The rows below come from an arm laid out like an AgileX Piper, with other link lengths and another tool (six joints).
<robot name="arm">
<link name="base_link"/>
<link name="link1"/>
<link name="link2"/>
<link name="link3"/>
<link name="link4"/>
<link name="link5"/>
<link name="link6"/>
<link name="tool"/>
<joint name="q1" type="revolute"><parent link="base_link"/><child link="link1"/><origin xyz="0.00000 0.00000 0.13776"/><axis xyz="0 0 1"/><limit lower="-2.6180" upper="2.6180"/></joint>
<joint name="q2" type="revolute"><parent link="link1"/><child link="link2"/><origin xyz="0.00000 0.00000 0.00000" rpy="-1.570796 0.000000 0.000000"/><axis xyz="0 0 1"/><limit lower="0.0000" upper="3.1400"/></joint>
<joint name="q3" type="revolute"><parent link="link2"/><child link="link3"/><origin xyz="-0.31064 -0.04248 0.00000"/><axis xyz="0 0 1"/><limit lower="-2.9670" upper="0.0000"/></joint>
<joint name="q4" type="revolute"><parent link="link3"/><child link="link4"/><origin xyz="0.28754 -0.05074 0.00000" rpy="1.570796 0.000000 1.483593"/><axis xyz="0 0 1"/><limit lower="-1.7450" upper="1.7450"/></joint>
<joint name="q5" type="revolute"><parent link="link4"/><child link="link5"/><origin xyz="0.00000 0.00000 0.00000" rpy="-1.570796 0.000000 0.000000"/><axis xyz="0 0 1"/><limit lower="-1.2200" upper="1.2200"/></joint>
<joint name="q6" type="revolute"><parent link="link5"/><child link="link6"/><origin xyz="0.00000 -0.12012 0.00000" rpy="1.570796 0.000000 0.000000"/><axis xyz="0 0 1"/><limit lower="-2.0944" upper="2.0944"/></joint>
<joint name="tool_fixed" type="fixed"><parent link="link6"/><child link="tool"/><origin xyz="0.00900 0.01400 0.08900" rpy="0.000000 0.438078 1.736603"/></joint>
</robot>
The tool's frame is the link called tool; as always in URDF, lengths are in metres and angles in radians.
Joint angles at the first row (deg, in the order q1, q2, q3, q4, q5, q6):
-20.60 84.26 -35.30 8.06 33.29 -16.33
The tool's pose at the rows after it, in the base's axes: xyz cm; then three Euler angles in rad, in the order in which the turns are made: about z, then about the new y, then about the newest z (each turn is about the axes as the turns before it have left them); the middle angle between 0 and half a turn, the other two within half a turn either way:
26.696 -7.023 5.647 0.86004 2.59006 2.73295
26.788 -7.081 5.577 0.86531 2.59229 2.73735
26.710 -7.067 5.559 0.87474 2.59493 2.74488
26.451 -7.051 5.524 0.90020 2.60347 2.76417
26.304 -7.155 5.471 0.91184 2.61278 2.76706
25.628 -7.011 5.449 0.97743 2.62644 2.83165
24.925 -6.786 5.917 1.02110 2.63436 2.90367
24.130 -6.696 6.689 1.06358 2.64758 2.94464
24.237 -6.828 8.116 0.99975 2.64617 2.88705
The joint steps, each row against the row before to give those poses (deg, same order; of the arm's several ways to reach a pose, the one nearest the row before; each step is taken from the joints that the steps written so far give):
0.00 1.55 -0.21 0.00 -0.35 -0.07
0.00 0.38 -0.27 -0.11 0.06 0.00
0.00 0.05 -0.04 -0.12 0.27 -0.06
0.00 0.02 -0.07 -0.47 0.75 -0.12
0.00 0.05 0.00 -0.71 0.20 0.01
-0.07 0.00 -0.17 -0.63 2.18 -0.01
0.00 -0.82 -0.45 -0.68 3.24 1.83
0.00 -1.68 -0.26 -1.09 3.15 0.56
0.00 -2.63 -0.74 -0.53 1.76 1.20

